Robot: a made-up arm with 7 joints.
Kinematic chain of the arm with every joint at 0, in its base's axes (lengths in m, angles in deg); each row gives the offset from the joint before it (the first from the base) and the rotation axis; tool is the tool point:
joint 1: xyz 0 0 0.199 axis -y
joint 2: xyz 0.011 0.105 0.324 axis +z
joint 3: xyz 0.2 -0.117 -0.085 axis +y
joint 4: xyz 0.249 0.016 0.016 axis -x
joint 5: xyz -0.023 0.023 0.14 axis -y
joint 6: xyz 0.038 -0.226 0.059 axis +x
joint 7: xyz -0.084 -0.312 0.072 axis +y
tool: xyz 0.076 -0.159 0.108
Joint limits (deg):
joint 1: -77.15..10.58
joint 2: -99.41..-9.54
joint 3: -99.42..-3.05
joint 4: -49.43..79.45
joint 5: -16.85..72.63
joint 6: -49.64..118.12
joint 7: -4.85..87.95
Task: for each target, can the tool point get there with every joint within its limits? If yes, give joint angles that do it. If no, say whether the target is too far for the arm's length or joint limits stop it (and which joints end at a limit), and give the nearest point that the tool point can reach.
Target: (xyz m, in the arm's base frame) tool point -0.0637 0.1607 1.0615
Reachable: yes | joints -14.77 -45.62 -39.15 50.23 51.25 -31.46 76.42
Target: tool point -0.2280 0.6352 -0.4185
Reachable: no: joint limits stop it (at a limit: joint 1, joint 2, joint 3, joint 4, joint 7) | nearest point 0.0716 0.4071 -0.1012 | short by 0.492 m
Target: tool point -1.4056 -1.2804 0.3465
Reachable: no: too far | nearest point -0.7707 -0.6396 0.3873 | short by 0.903 m
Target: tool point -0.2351 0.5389 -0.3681
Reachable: no: joint limits stop it (at a limit: joint 1, joint 2, joint 3, joint 4, joint 7) | nearest point 0.0436 0.3719 -0.0971 | short by 0.423 m
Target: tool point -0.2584 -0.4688 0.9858
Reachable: yes | joints -30.95 -82.13 -57.70 -10.71 36.80 47.37 30.35
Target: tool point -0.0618 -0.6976 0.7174
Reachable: yes | joints -30.58 -69.26 -39.42 -7.79 28.51 57.55 59.96
